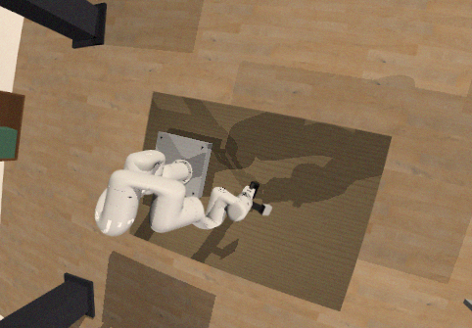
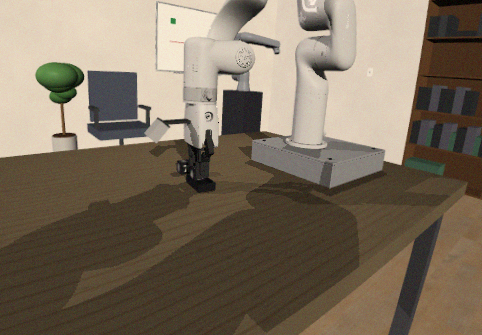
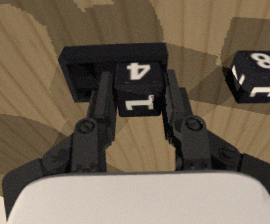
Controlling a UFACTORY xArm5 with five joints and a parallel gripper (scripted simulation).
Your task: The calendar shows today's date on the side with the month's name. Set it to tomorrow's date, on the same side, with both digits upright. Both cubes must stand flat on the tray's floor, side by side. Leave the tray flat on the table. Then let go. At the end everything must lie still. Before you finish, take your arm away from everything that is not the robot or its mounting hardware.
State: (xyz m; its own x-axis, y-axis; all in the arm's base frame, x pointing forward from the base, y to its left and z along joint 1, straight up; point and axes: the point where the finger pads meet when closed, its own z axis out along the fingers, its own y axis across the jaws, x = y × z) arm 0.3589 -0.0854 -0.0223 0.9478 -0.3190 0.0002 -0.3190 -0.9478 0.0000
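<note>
The dark calendar tray is 3 cm below my hand, 2 cm to the left of it and 1 cm ahead of it.
</note>
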